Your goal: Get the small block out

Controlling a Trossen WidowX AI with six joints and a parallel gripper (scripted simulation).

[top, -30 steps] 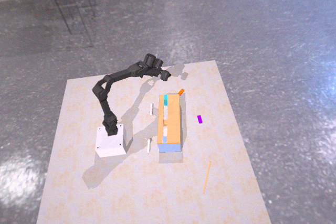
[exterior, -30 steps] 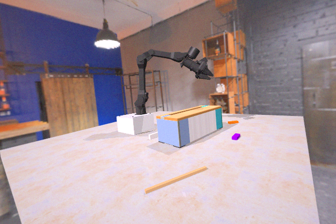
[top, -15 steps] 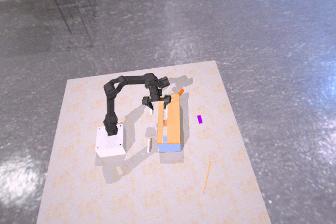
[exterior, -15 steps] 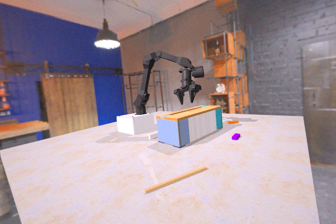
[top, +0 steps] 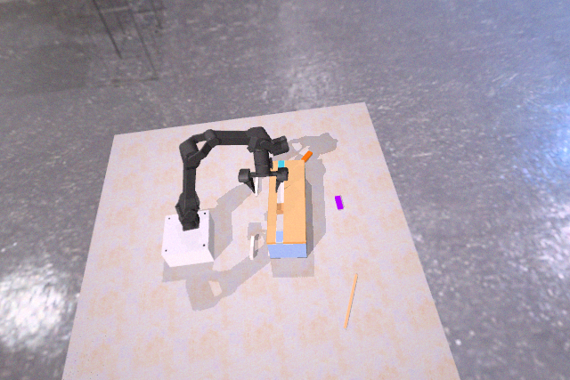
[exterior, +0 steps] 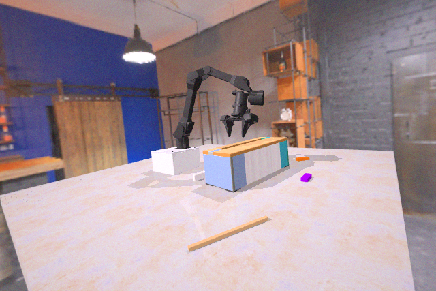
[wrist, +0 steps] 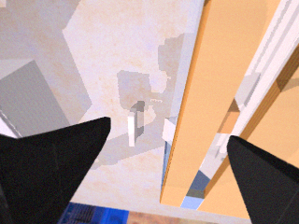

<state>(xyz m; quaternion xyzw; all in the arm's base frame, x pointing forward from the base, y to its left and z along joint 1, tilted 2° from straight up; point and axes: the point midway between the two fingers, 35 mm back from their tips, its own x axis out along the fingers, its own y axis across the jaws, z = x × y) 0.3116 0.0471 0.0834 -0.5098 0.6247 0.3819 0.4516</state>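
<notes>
The long box is 9 cm below my gripper tip, 4 cm ahead of it and 2 cm to the right of it. The rest, counted from my gripper tip: purple block (29 cm ahead, 15 cm below, 1 cm to the right); then thin wooden stick (42 cm to the right, 23 cm ahead, 15 cm below).
</notes>
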